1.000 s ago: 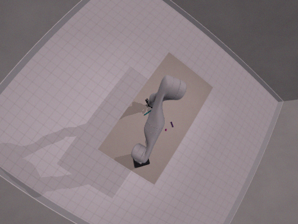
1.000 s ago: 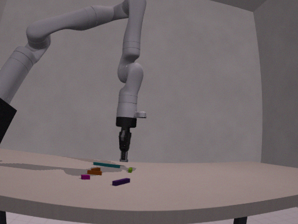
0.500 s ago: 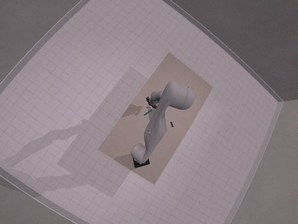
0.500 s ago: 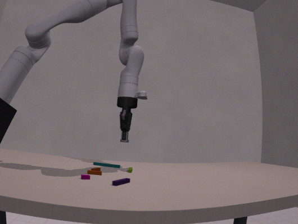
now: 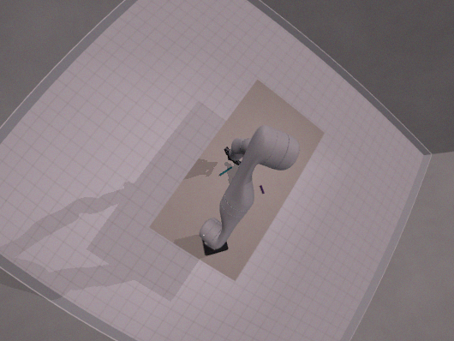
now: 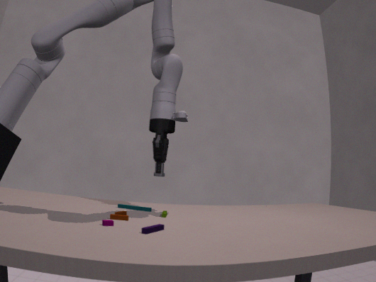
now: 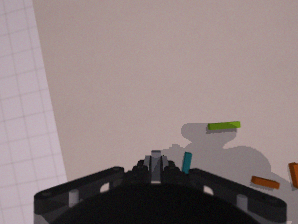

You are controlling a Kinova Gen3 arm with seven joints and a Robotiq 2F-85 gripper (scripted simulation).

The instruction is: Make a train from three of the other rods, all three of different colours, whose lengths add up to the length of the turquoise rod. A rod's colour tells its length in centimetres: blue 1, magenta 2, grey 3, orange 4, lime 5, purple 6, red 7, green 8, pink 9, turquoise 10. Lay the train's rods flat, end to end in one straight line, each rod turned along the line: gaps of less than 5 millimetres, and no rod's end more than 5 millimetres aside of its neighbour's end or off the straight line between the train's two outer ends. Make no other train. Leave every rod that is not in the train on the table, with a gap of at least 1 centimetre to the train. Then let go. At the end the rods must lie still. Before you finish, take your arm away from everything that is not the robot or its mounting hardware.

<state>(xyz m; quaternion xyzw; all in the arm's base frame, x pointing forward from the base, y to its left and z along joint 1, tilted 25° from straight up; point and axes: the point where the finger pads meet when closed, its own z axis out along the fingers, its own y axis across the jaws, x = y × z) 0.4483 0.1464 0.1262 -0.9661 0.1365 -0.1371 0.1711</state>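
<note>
The magenta rod is 300 mm to the right of my hand, 110 mm below it and 110 mm behind it. The rest, counted from my hand: grey rod: 20 mm below; lime rod: 120 mm to the right, 110 mm below, 10 mm ahead; turquoise rod: 110 mm below, 70 mm behind, 30 mm to the right.
</note>
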